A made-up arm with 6 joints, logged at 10 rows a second.
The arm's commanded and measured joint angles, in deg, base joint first. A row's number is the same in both.
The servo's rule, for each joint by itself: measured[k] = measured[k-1] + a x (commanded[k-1-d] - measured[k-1]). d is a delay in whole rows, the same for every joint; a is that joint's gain. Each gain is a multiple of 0.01, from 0.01 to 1. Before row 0 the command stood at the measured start. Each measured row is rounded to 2 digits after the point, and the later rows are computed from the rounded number. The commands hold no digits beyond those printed.
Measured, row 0: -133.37, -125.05, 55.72, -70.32, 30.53, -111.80
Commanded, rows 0 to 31: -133.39, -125.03, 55.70, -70.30, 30.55, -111.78; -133.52, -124.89, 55.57, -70.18, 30.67, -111.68; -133.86, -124.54, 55.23, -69.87, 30.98, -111.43; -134.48, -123.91, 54.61, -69.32, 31.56, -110.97; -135.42, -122.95, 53.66, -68.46, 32.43, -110.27; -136.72, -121.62, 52.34, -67.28, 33.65, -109.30; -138.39, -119.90, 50.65, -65.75, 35.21, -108.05; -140.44, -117.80, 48.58, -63.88, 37.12, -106.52; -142.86, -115.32, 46.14, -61.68, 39.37, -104.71; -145.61, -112.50, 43.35, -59.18, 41.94, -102.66; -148.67, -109.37, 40.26, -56.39, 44.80, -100.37; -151.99, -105.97, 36.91, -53.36, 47.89, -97.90; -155.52, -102.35, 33.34, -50.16, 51.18, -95.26; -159.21, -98.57, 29.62, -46.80, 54.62, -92.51; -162.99, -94.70, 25.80, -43.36, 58.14, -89.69; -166.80, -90.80, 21.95, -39.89, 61.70, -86.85; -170.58, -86.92, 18.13, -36.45, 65.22, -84.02; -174.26, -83.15, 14.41, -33.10, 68.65, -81.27; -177.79, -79.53, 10.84, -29.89, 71.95, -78.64; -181.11, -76.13, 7.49, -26.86, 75.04, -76.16; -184.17, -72.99, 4.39, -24.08, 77.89, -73.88; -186.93, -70.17, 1.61, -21.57, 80.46, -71.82; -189.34, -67.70, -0.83, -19.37, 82.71, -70.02; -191.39, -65.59, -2.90, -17.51, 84.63, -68.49; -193.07, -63.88, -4.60, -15.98, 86.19, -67.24; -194.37, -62.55, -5.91, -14.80, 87.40, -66.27; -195.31, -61.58, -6.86, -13.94, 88.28, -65.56; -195.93, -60.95, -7.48, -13.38, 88.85, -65.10; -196.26, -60.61, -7.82, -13.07, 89.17, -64.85; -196.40, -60.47, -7.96, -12.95, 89.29, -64.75; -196.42, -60.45, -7.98, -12.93, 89.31, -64.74; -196.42, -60.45, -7.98, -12.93, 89.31, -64.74
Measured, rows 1 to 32: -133.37, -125.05, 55.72, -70.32, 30.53, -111.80; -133.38, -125.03, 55.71, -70.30, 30.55, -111.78; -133.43, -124.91, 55.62, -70.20, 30.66, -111.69; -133.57, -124.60, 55.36, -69.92, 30.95, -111.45; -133.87, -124.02, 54.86, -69.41, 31.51, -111.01; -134.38, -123.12, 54.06, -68.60, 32.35, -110.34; -135.15, -121.86, 52.91, -67.48, 33.53, -109.39; -136.22, -120.21, 51.40, -66.01, 35.06, -108.17; -137.61, -118.19, 49.51, -64.20, 36.93, -106.67; -139.34, -115.78, 47.25, -62.06, 39.15, -104.89; -141.41, -113.02, 44.64, -59.61, 41.69, -102.86; -143.81, -109.95, 41.71, -56.87, 44.52, -100.59; -146.51, -106.61, 38.49, -53.89, 47.59, -98.14; -149.48, -103.03, 35.04, -50.72, 50.86, -95.52; -152.69, -99.28, 31.41, -47.39, 54.28, -92.78; -156.09, -95.43, 27.65, -43.96, 57.79, -89.97; -159.62, -91.54, 23.83, -40.50, 61.35, -87.13; -163.24, -87.66, 20.01, -37.06, 64.87, -84.30; -166.88, -83.87, 16.26, -33.69, 68.31, -81.54; -170.48, -80.22, 12.63, -30.46, 71.62, -78.90; -173.99, -76.78, 9.19, -27.40, 74.73, -76.41; -177.35, -73.60, 5.97, -24.58, 77.61, -74.11; -180.51, -70.72, 3.05, -22.02, 80.20, -72.03; -183.42, -68.18, 0.45, -19.77, 82.48, -70.20; -186.05, -66.00, -1.79, -17.85, 84.44, -68.64; -188.37, -64.22, -3.67, -16.26, 86.03, -67.37; -190.35, -62.82, -5.17, -15.02, 87.28, -66.37; -191.99, -61.78, -6.30, -14.10, 88.19, -65.63; -193.29, -61.08, -7.09, -13.49, 88.79, -65.15; -194.27, -60.69, -7.58, -13.13, 89.14, -64.88; -194.97, -60.51, -7.83, -12.98, 89.28, -64.76; -195.45, -60.46, -7.93, -12.94, 89.31, -64.74
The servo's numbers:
d 1
a 0.33 0.84 0.67 0.85 0.91 0.91

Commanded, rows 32 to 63: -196.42, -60.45, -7.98, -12.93, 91.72, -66.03; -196.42, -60.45, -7.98, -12.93, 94.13, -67.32; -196.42, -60.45, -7.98, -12.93, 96.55, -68.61; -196.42, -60.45, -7.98, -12.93, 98.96, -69.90; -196.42, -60.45, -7.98, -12.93, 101.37, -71.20; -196.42, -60.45, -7.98, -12.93, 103.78, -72.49; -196.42, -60.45, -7.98, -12.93, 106.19, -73.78; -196.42, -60.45, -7.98, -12.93, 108.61, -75.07; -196.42, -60.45, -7.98, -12.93, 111.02, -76.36; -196.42, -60.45, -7.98, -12.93, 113.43, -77.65; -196.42, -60.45, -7.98, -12.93, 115.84, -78.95; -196.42, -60.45, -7.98, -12.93, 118.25, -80.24; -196.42, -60.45, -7.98, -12.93, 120.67, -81.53; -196.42, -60.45, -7.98, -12.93, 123.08, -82.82; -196.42, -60.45, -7.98, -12.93, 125.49, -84.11; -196.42, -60.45, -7.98, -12.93, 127.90, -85.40; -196.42, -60.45, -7.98, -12.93, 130.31, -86.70; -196.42, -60.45, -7.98, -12.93, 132.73, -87.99; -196.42, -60.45, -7.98, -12.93, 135.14, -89.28; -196.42, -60.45, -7.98, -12.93, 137.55, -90.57; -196.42, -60.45, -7.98, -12.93, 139.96, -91.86; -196.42, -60.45, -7.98, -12.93, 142.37, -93.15; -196.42, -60.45, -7.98, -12.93, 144.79, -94.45; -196.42, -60.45, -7.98, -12.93, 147.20, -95.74; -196.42, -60.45, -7.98, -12.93, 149.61, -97.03; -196.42, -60.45, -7.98, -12.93, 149.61, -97.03; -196.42, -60.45, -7.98, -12.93, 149.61, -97.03; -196.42, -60.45, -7.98, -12.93, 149.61, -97.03; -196.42, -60.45, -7.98, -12.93, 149.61, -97.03; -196.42, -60.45, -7.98, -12.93, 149.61, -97.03; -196.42, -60.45, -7.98, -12.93, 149.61, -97.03; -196.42, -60.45, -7.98, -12.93, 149.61, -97.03
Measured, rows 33 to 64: -195.77, -60.45, -7.96, -12.93, 89.31, -64.74; -195.98, -60.45, -7.97, -12.93, 91.50, -65.91; -196.13, -60.45, -7.98, -12.93, 93.89, -67.19; -196.23, -60.45, -7.98, -12.93, 96.31, -68.48; -196.29, -60.45, -7.98, -12.93, 98.72, -69.77; -196.33, -60.45, -7.98, -12.93, 101.13, -71.07; -196.36, -60.45, -7.98, -12.93, 103.54, -72.36; -196.38, -60.45, -7.98, -12.93, 105.95, -73.65; -196.39, -60.45, -7.98, -12.93, 108.37, -74.94; -196.40, -60.45, -7.98, -12.93, 110.78, -76.23; -196.41, -60.45, -7.98, -12.93, 113.19, -77.52; -196.41, -60.45, -7.98, -12.93, 115.60, -78.82; -196.41, -60.45, -7.98, -12.93, 118.01, -80.11; -196.41, -60.45, -7.98, -12.93, 120.43, -81.40; -196.41, -60.45, -7.98, -12.93, 122.84, -82.69; -196.41, -60.45, -7.98, -12.93, 125.25, -83.98; -196.41, -60.45, -7.98, -12.93, 127.66, -85.27; -196.41, -60.45, -7.98, -12.93, 130.07, -86.57; -196.41, -60.45, -7.98, -12.93, 132.49, -87.86; -196.41, -60.45, -7.98, -12.93, 134.90, -89.15; -196.41, -60.45, -7.98, -12.93, 137.31, -90.44; -196.41, -60.45, -7.98, -12.93, 139.72, -91.73; -196.41, -60.45, -7.98, -12.93, 142.13, -93.02; -196.41, -60.45, -7.98, -12.93, 144.55, -94.32; -196.41, -60.45, -7.98, -12.93, 146.96, -95.61; -196.41, -60.45, -7.98, -12.93, 149.37, -96.90; -196.41, -60.45, -7.98, -12.93, 149.59, -97.02; -196.41, -60.45, -7.98, -12.93, 149.61, -97.03; -196.41, -60.45, -7.98, -12.93, 149.61, -97.03; -196.41, -60.45, -7.98, -12.93, 149.61, -97.03; -196.41, -60.45, -7.98, -12.93, 149.61, -97.03; -196.41, -60.45, -7.98, -12.93, 149.61, -97.03
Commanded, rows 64 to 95: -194.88, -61.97, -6.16, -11.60, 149.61, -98.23; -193.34, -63.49, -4.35, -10.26, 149.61, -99.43; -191.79, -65.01, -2.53, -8.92, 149.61, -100.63; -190.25, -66.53, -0.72, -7.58, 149.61, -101.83; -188.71, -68.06, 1.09, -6.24, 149.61, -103.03; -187.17, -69.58, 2.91, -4.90, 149.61, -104.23; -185.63, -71.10, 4.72, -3.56, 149.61, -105.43; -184.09, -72.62, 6.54, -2.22, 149.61, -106.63; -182.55, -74.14, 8.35, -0.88, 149.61, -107.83; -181.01, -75.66, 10.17, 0.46, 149.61, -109.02; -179.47, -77.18, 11.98, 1.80, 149.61, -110.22; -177.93, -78.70, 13.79, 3.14, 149.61, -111.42; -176.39, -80.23, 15.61, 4.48, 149.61, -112.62; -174.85, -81.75, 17.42, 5.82, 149.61, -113.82; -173.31, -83.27, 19.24, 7.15, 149.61, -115.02; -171.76, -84.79, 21.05, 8.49, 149.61, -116.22; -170.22, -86.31, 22.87, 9.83, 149.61, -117.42; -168.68, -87.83, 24.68, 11.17, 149.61, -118.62; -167.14, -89.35, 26.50, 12.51, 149.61, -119.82; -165.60, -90.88, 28.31, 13.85, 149.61, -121.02; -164.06, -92.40, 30.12, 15.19, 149.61, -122.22; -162.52, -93.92, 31.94, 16.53, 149.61, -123.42; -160.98, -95.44, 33.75, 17.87, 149.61, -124.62; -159.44, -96.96, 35.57, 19.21, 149.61, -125.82; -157.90, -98.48, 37.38, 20.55, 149.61, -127.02; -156.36, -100.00, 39.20, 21.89, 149.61, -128.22; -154.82, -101.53, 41.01, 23.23, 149.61, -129.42; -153.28, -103.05, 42.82, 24.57, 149.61, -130.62; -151.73, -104.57, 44.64, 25.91, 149.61, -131.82; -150.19, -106.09, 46.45, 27.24, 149.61, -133.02; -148.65, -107.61, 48.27, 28.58, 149.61, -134.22; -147.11, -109.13, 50.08, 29.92, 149.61, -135.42
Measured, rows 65 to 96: -196.41, -60.45, -7.98, -12.93, 149.61, -97.03; -195.91, -61.73, -6.76, -11.80, 149.61, -98.12; -195.06, -63.21, -5.15, -10.49, 149.61, -99.31; -193.98, -64.72, -3.39, -9.16, 149.61, -100.51; -192.75, -66.24, -1.60, -7.82, 149.61, -101.71; -191.42, -67.77, 0.20, -6.48, 149.61, -102.91; -190.02, -69.29, 2.02, -5.14, 149.61, -104.11; -188.57, -70.81, 3.83, -3.80, 149.61, -105.31; -187.09, -72.33, 5.65, -2.46, 149.61, -106.51; -185.59, -73.85, 7.46, -1.12, 149.61, -107.71; -184.08, -75.37, 9.28, 0.22, 149.61, -108.90; -182.56, -76.89, 11.09, 1.56, 149.61, -110.10; -181.03, -78.41, 12.90, 2.90, 149.61, -111.30; -179.50, -79.94, 14.72, 4.24, 149.61, -112.50; -177.97, -81.46, 16.53, 5.58, 149.61, -113.70; -176.43, -82.98, 18.35, 6.91, 149.61, -114.90; -174.89, -84.50, 20.16, 8.25, 149.61, -116.10; -173.35, -86.02, 21.98, 9.59, 149.61, -117.30; -171.81, -87.54, 23.79, 10.93, 149.61, -118.50; -170.27, -89.06, 25.61, 12.27, 149.61, -119.70; -168.73, -90.59, 27.42, 13.61, 149.61, -120.90; -167.19, -92.11, 29.23, 14.95, 149.61, -122.10; -165.65, -93.63, 31.05, 16.29, 149.61, -123.30; -164.11, -95.15, 32.86, 17.63, 149.61, -124.50; -162.57, -96.67, 34.68, 18.97, 149.61, -125.70; -161.03, -98.19, 36.49, 20.31, 149.61, -126.90; -159.49, -99.71, 38.31, 21.65, 149.61, -128.10; -157.95, -101.24, 40.12, 22.99, 149.61, -129.30; -156.41, -102.76, 41.93, 24.33, 149.61, -130.50; -154.87, -104.28, 43.75, 25.67, 149.61, -131.70; -153.33, -105.80, 45.56, 27.00, 149.61, -132.90; -151.79, -107.32, 47.38, 28.34, 149.61, -134.10
